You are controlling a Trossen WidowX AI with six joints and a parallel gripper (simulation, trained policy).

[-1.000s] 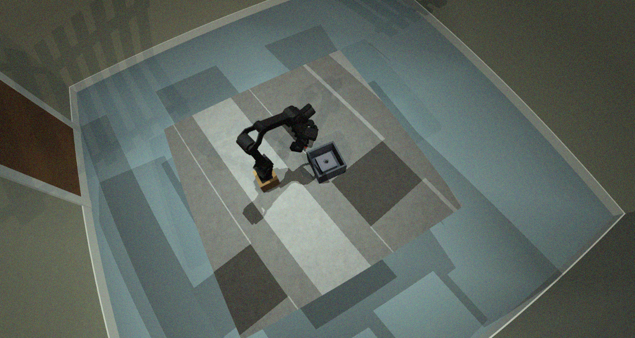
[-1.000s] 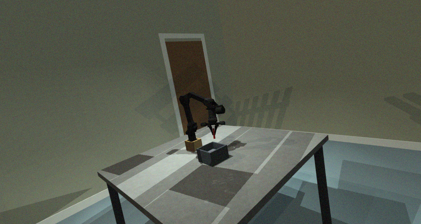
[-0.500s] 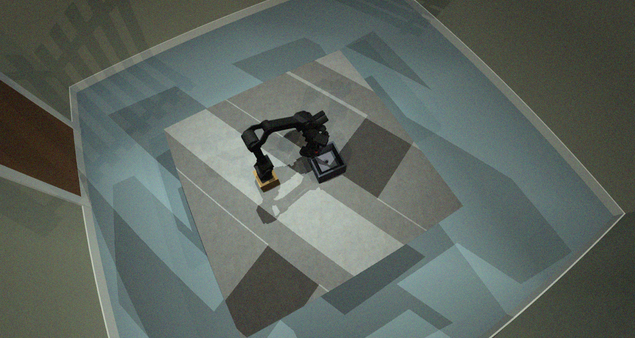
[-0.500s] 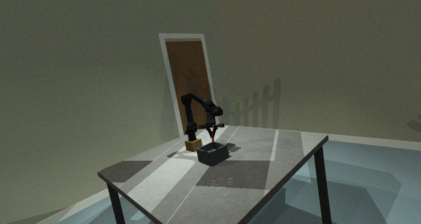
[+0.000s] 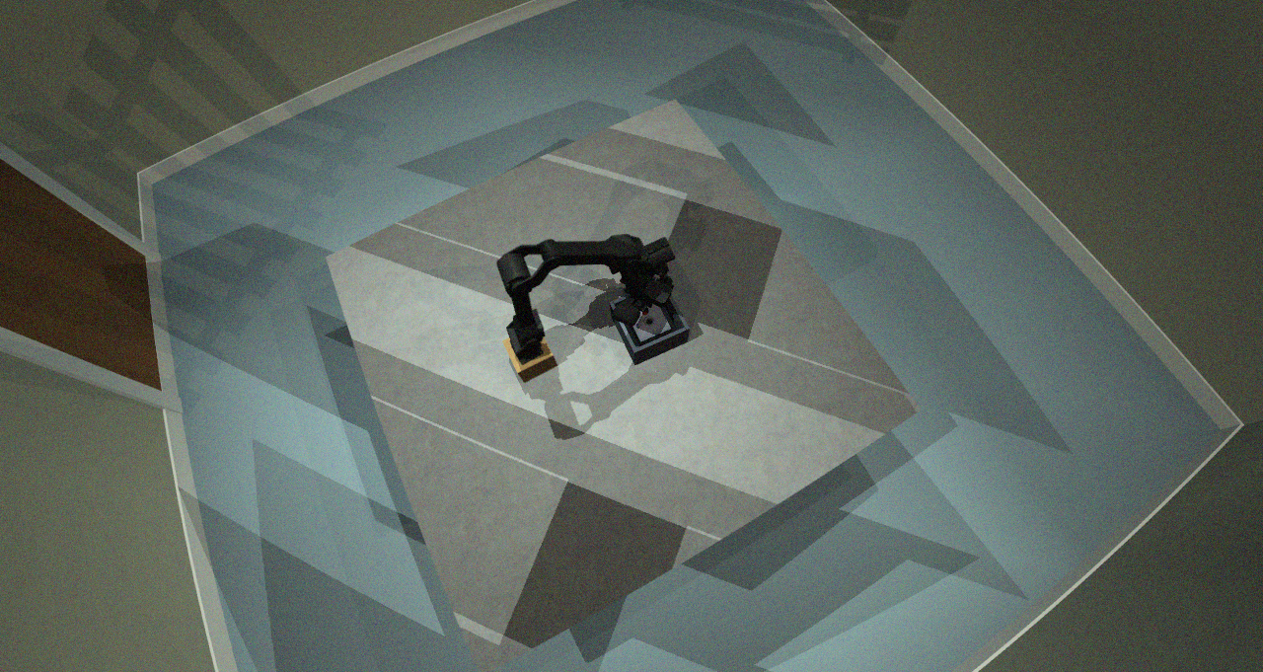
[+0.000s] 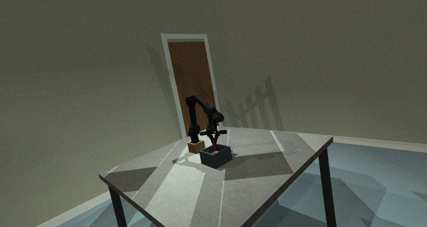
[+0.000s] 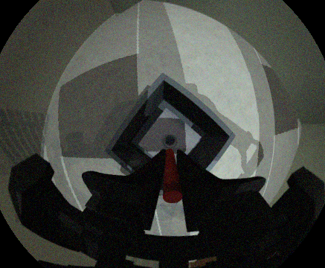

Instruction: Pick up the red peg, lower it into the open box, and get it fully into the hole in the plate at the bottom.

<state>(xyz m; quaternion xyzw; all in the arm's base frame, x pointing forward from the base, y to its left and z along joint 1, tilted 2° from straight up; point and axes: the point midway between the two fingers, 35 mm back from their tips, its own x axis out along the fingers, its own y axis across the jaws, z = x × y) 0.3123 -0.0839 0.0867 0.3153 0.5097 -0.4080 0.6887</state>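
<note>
Now: gripper tip 1 cm past the red peg, 1 cm to the right of it and 1 cm below it. Also, from my gripper tip: light plate (8 cm below); dark box (10 cm below).
</note>
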